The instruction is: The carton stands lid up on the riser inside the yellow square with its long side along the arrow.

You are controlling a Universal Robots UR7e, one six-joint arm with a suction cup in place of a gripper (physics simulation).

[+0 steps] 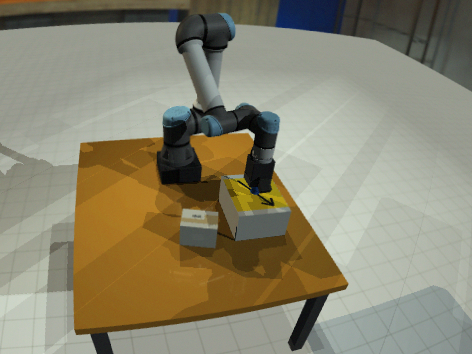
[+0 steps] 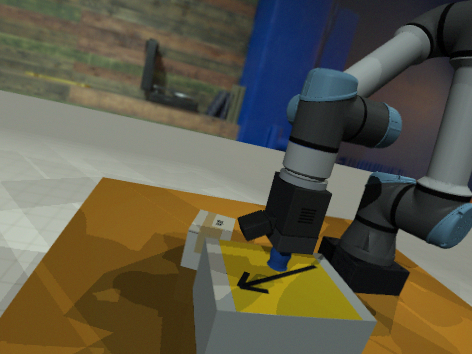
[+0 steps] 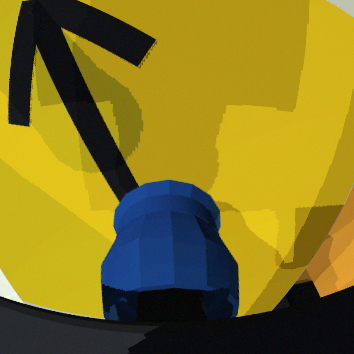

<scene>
carton: image 1; image 2; not seen in image 3 (out of frame)
same spot on carton: (image 2: 206,224) = (image 1: 204,222)
</scene>
